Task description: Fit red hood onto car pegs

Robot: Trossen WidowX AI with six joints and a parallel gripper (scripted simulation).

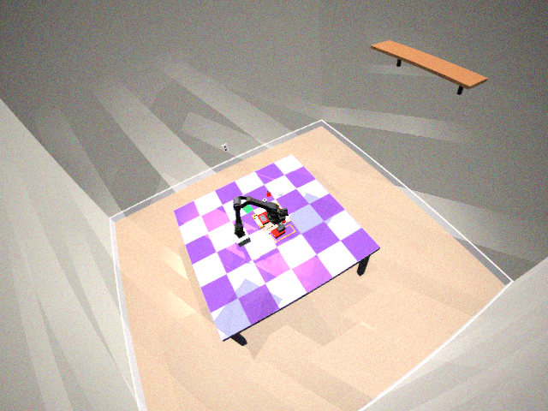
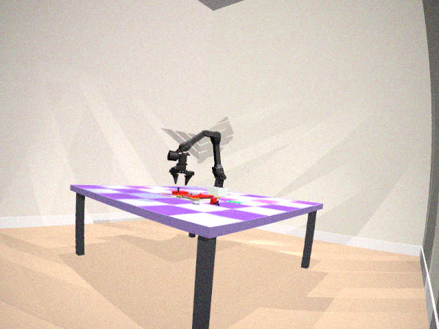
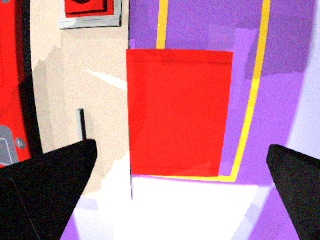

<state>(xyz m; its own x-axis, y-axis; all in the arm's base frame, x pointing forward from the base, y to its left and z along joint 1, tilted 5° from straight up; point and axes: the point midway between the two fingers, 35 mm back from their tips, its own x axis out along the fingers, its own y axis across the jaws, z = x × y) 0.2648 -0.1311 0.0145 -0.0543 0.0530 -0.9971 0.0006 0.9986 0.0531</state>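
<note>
Now: the red hood 5 cm below my gripper tip. Round my gripper tip: green patch (38 cm to the left, 8 cm behind, 7 cm below).
</note>
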